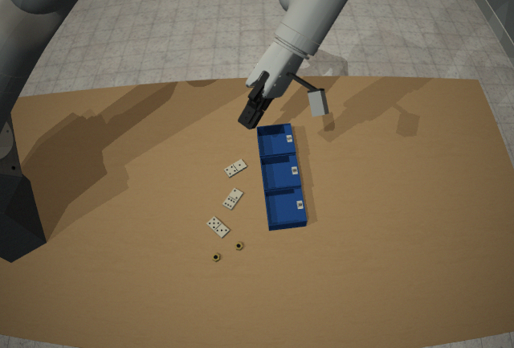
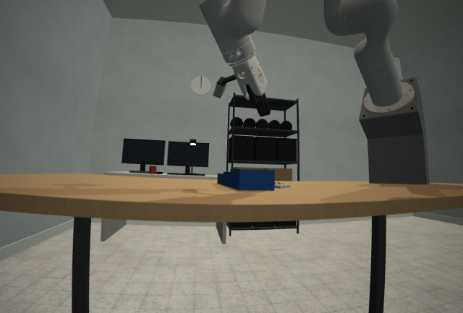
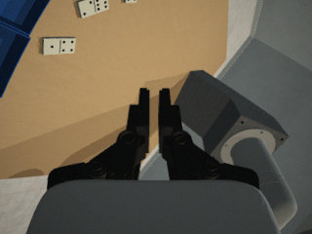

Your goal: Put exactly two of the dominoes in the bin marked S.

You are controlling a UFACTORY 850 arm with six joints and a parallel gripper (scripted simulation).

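My gripper is now 20 cm above the blue bin strip and 6 cm short of it.
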